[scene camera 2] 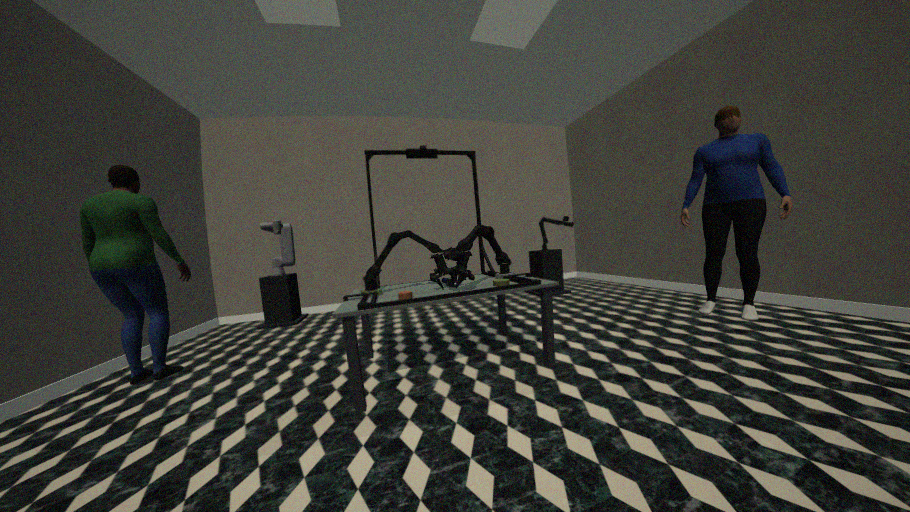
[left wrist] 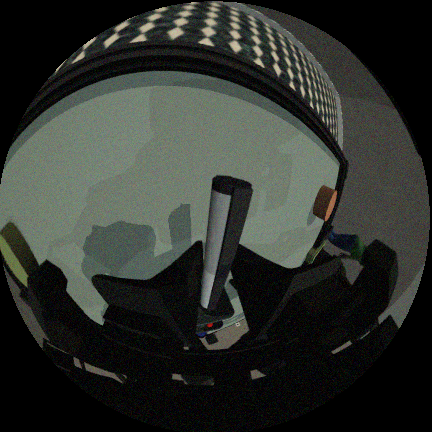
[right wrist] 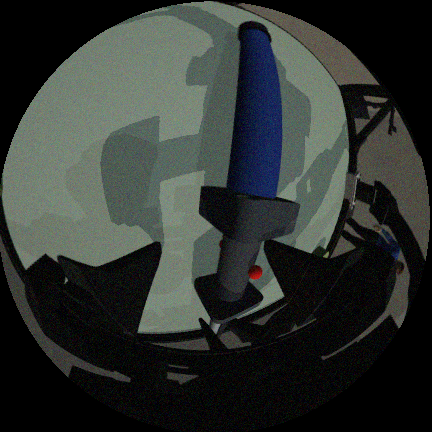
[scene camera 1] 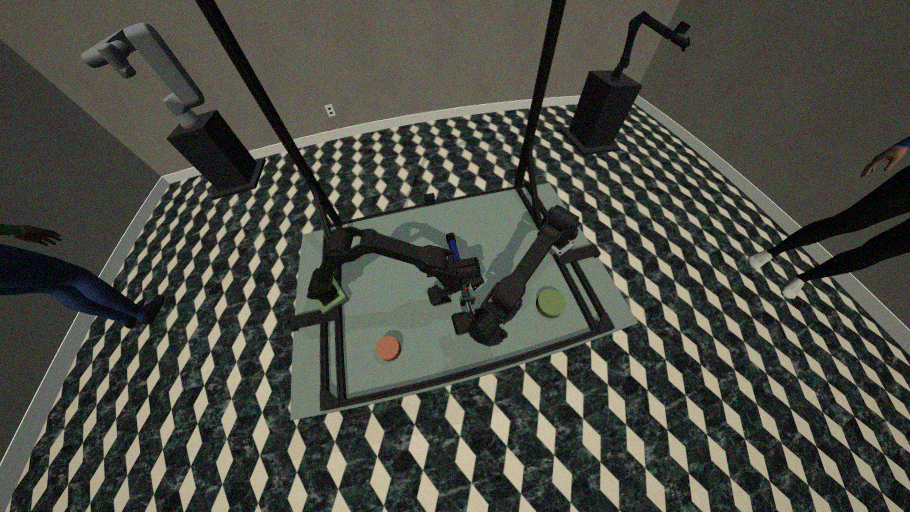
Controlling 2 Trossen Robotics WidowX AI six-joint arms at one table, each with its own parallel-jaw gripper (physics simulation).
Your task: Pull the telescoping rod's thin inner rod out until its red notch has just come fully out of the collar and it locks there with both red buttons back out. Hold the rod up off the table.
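The telescoping rod is held up off the table (scene camera 1: 412, 325). Its blue outer tube (scene camera 1: 453, 247) (right wrist: 255, 120) ends in a dark collar (right wrist: 249, 217) with a grey neck. One red button (right wrist: 254, 273) (scene camera 1: 465, 288) stands out of the neck's side, and a second red spot (right wrist: 220, 244) shows on the other side. The thin light-grey inner rod (left wrist: 217, 238) (right wrist: 215, 325) runs out of the neck. My left gripper (left wrist: 213, 244) (scene camera 1: 467, 306) is shut on the inner rod. My right gripper (right wrist: 212, 246) (scene camera 1: 458, 285) is open, with its fingers wide on either side of the neck, not touching it.
An orange disc (scene camera 1: 388, 347) (left wrist: 325, 203) lies at the table's front left and a green disc (scene camera 1: 551, 302) at the right. Black frame posts (scene camera 1: 536, 122) rise at the back corners. A person (scene camera 2: 699, 203) stands far off to the right.
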